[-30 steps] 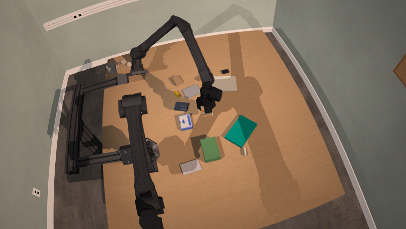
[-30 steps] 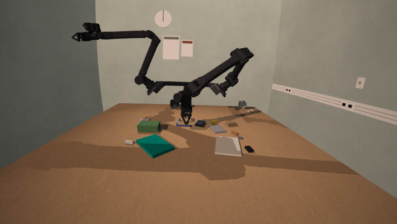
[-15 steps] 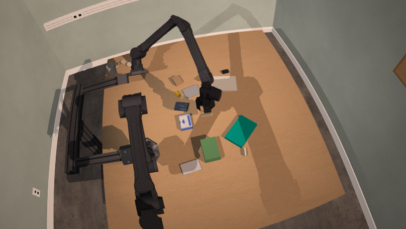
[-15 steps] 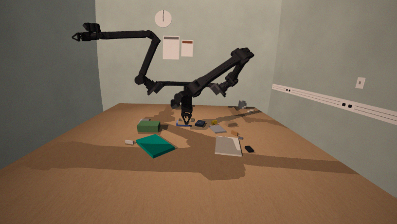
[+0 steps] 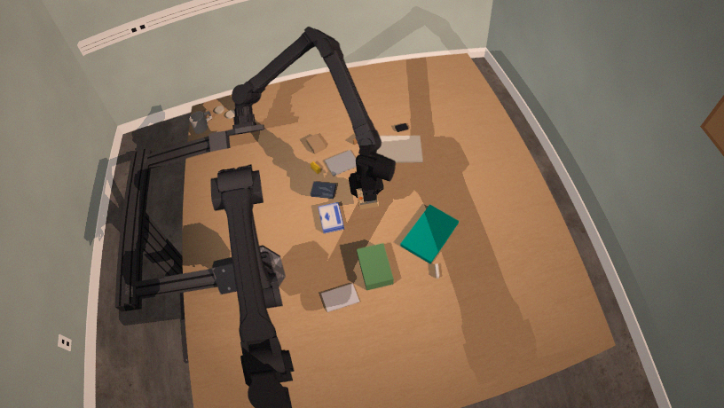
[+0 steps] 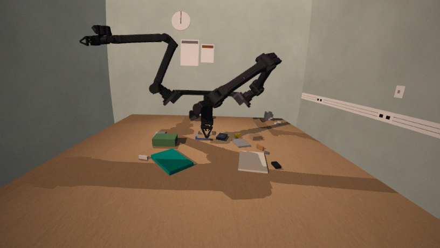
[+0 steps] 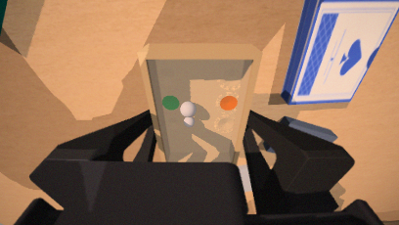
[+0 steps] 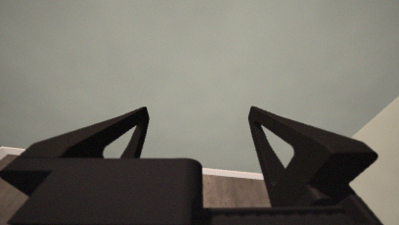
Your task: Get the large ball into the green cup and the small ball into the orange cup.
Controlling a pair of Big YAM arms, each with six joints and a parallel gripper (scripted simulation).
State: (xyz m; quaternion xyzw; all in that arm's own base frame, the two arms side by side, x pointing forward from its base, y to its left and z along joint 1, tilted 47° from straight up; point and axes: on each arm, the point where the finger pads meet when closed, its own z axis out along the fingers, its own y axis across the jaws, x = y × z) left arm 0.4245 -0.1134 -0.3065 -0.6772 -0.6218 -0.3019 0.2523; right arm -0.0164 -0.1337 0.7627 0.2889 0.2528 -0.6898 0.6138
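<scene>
My left gripper is now 1 cm above the covered wooden puzzle. From my left hand the other things lie so: grey pad 5 cm behind, 23 cm to the left, 7 cm below; blue-and-white box 14 cm behind, 2 cm to the right, 7 cm below; navy block 15 cm behind, 11 cm to the left, 7 cm below.
</scene>
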